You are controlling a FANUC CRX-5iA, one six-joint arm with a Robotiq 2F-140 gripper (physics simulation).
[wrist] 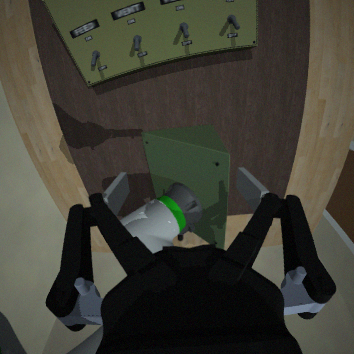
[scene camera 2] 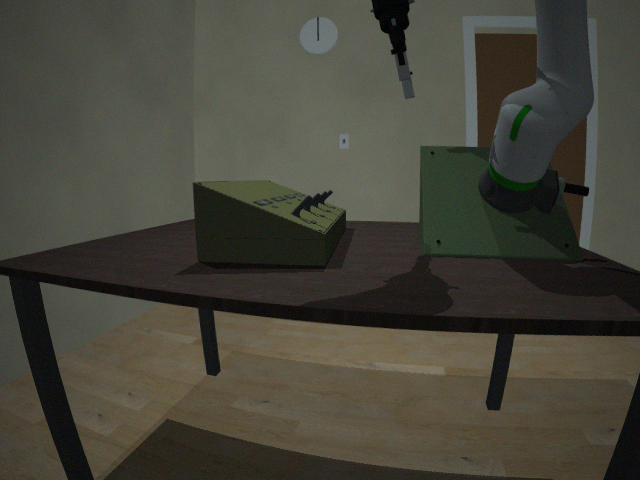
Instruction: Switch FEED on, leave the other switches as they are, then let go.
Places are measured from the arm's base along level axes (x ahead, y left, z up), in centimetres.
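Where they show: gripper, fingertip midpoint: (wrist: 182, 179) (scene camera 2: 407, 89); arm's base, link origin: (wrist: 185, 202) (scene camera 2: 508, 189).
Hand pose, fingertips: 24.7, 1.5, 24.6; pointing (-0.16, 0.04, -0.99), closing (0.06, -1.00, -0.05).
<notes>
Things, the pixels of their top centre, and the offset from my fingertips, as dx, dy, dz.
- FEED switch, top centre: (scene camera 2: 302, 195) (wrist: 90, 58) +17.9, +23.8, -26.0
- FEED label, top centre: (wrist: 82, 28) +26.0, +25.8, -27.0
- VENT switch, top centre: (scene camera 2: 312, 192) (wrist: 134, 41) +20.7, +12.1, -26.0
The olive switch console (scene camera 2: 258, 232) (wrist: 165, 30) stands on the table, cut off at the top of the wrist view. The FEED switch (wrist: 95, 58) is the leftmost lever there, below the FEED label (wrist: 84, 28), with ON above and OFF below it. The VENT switch (wrist: 137, 43) and two further levers (wrist: 184, 30) (wrist: 232, 22) stand to its right. In the scene view the levers lean alike toward the console's low edge, the side of the OFF labels. My gripper (scene camera 2: 408, 96) (wrist: 182, 179) is open and empty, high above the table, touching no switch.
A green slanted block (scene camera 2: 454, 206) (wrist: 187, 155) stands on the dark table (scene camera 2: 248, 302) (wrist: 265, 115), right of the console in the scene view. A grey arm part with a green ring (scene camera 2: 516, 149) (wrist: 155, 220) is in front of it. A wall and door are behind.
</notes>
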